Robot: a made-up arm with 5 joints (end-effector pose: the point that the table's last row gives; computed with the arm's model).
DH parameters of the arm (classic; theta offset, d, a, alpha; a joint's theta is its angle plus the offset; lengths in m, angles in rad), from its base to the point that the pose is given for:
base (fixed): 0 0 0 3.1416
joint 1: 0 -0.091 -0.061 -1.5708
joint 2: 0 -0.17 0.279 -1.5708
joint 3: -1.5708 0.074 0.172 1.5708
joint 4: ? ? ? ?
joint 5: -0.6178 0 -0.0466 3.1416
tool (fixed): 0.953 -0.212 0 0
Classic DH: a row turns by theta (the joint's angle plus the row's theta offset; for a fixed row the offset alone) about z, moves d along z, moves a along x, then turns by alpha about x.
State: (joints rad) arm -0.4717 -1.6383 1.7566 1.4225 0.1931
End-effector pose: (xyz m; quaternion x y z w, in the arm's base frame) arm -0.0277 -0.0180 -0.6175 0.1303 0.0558 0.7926 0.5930
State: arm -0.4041 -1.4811 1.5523 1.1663 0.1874
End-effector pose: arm 0.0515 -0.0720 -0.5589 0.0658 0.1425 0.7683 0.6205
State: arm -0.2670 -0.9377 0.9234 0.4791 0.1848
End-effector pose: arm 0.1296 -0.1820 -0.2636 -0.0610 0.2925 0.5155 0.8031
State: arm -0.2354 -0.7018 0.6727 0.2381 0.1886
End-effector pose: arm 0.0860 -0.1692 -0.1604 -0.0528 0.2805 0.3671 0.8853
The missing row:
joint 4: 0 0.23 0.076 1.5708
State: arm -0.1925 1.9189 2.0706 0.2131 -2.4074
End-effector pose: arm -0.2147 0.0851 0.7734 0.7455 -0.4451 -0.3279 0.3722
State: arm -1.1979 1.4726 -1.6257 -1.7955 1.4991
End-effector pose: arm -0.3743 0.0349 0.4314 -0.8460 -0.5288 -0.0348 0.0593
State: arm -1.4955 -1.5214 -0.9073 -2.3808 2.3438
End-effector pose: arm -0.3263 0.1434 -0.0932 -0.1075 0.4848 -0.8468 0.1907
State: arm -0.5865 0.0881 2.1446 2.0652 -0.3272
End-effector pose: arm 0.4487 0.4509 0.3698 0.3275 0.8134 -0.4808 0.0005
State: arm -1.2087 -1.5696 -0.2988 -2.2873 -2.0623
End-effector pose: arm -0.2638 0.1678 0.0326 0.6202 -0.0693 0.4287 0.6533
